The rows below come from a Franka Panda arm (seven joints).
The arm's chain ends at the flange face. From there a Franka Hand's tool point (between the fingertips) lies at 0.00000 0.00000 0.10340 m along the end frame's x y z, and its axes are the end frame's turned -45 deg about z.
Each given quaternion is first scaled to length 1.
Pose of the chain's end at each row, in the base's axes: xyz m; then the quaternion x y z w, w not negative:
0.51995 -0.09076 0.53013 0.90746 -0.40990 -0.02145 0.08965
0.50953 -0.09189 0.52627 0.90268 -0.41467 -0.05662 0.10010
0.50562 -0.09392 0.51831 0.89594 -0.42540 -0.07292 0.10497
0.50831 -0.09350 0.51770 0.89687 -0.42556 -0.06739 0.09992
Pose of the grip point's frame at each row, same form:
0.50833 -0.10577 0.42849 0.99525 -0.03143 -0.05412 0.07462
0.49038 -0.10572 0.42561 0.99265 -0.03766 -0.09062 0.07081
0.48288 -0.10695 0.41829 0.99053 -0.05016 -0.10754 0.06907
0.48702 -0.10610 0.41730 0.99145 -0.04995 -0.10050 0.06652

